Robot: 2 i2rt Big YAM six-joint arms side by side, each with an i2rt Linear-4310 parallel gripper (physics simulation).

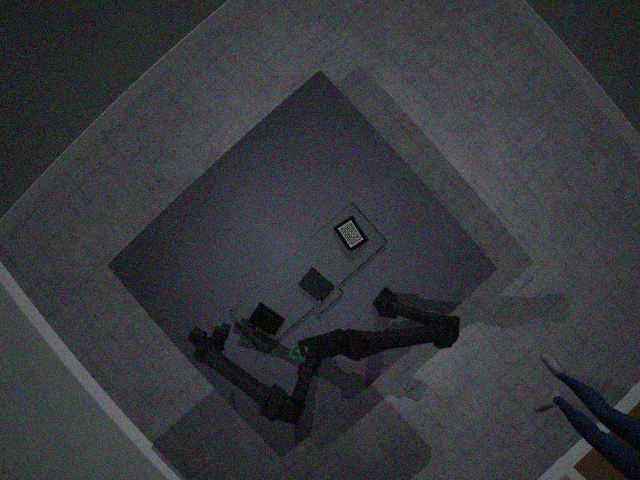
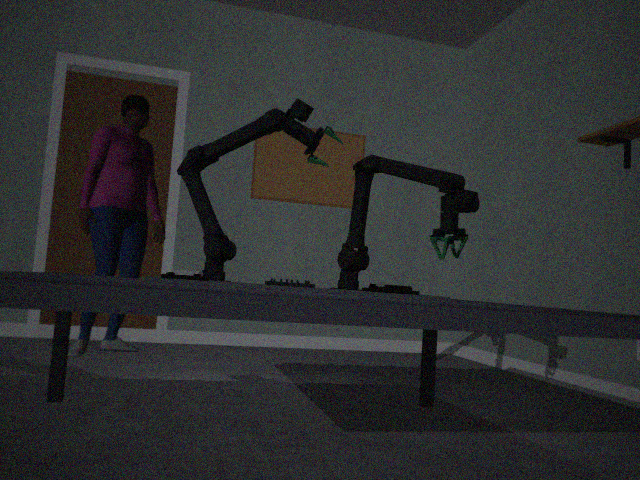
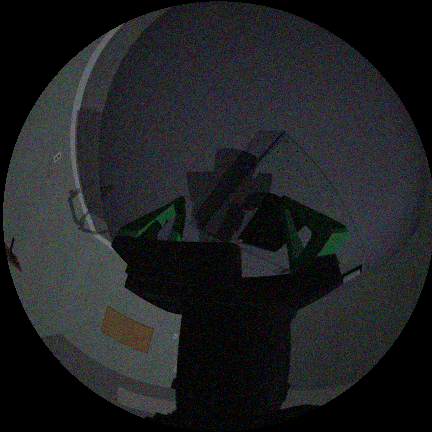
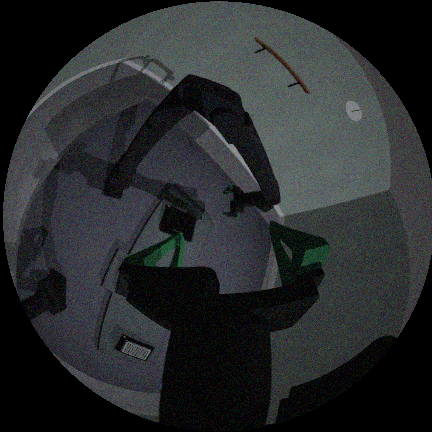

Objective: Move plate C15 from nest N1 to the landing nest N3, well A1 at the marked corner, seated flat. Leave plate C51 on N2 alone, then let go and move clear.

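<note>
A white-topped plate in a black frame [image 1: 351, 234] [image 4: 135, 348] sits at the upper right end of the grey board [image 1: 331, 258]. A dark grey nest [image 1: 316, 284] with small pegs [image 2: 289, 283] is in the middle. A black plate or nest [image 1: 266, 318] [image 2: 395, 289] [image 3: 267, 231] [image 4: 177, 221] is at the lower left end. Labels and the marked corner are unreadable. My left gripper [image 2: 448, 255] [image 3: 233, 199] is open, fingers down, high above the table beside the black piece. My right gripper [image 2: 334, 153] [image 4: 224, 231] is open, raised and tilted; nothing is between its fingers.
The right arm [image 1: 398, 338] [image 2: 235, 136] and left arm [image 1: 235, 374] [image 2: 413, 171] rise from the near side of the table [image 2: 310, 304]. Their shadows fall across the board. A person [image 2: 118, 170] stands before the door [image 2: 77, 155], beyond the table.
</note>
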